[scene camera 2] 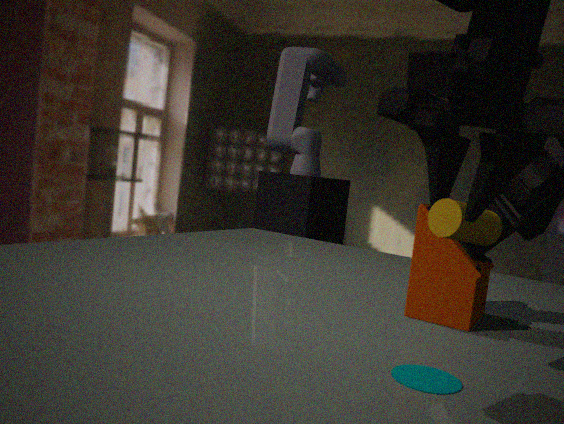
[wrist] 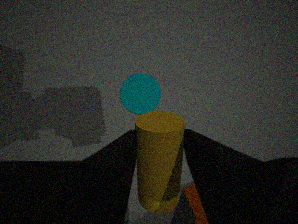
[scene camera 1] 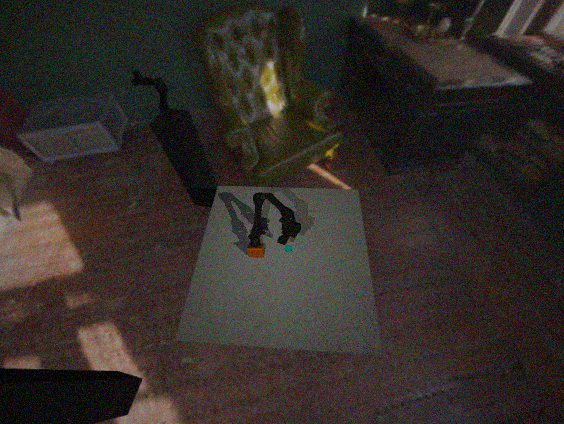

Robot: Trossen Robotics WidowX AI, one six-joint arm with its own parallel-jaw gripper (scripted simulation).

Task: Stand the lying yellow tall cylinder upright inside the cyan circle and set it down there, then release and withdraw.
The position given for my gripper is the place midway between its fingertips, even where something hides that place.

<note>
My gripper point(scene camera 2: 452, 216) holds a yellow tall cylinder point(wrist: 160, 135). Also in view: a cyan circle point(scene camera 2: 430, 380).
My gripper shows as well in the wrist view point(wrist: 159, 136). The cyan circle also shows in the wrist view point(wrist: 140, 93).
</note>
